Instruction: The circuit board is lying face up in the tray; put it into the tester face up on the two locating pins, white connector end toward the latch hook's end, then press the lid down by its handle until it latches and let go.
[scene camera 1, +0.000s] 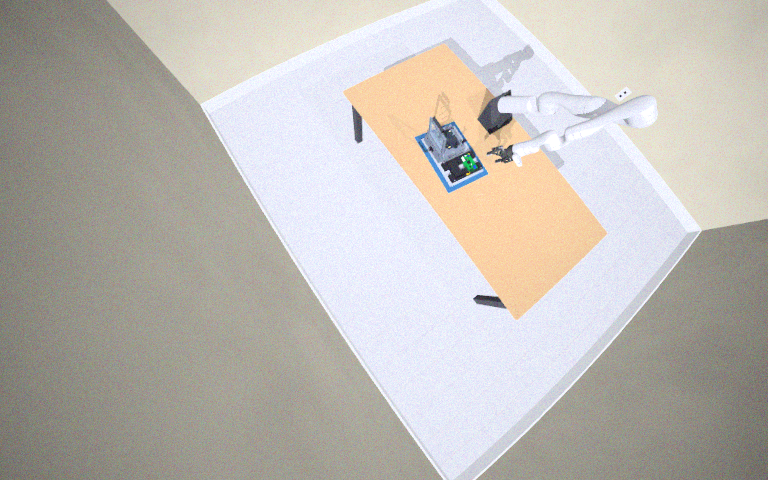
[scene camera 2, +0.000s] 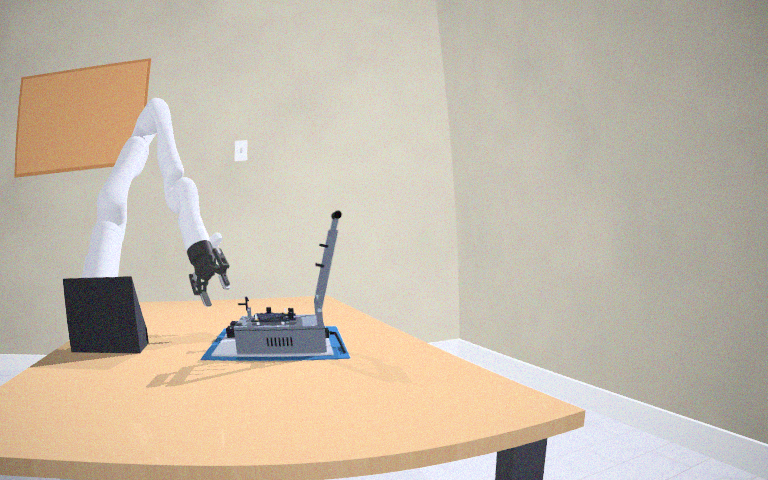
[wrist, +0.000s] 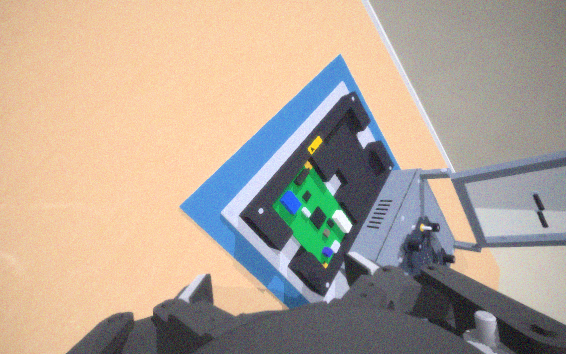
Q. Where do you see the gripper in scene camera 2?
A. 217, 297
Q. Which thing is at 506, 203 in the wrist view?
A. A tester lid.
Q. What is the gripper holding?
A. Nothing.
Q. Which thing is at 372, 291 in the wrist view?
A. The gripper.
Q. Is the gripper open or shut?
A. Open.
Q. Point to a tester lid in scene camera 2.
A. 325, 266
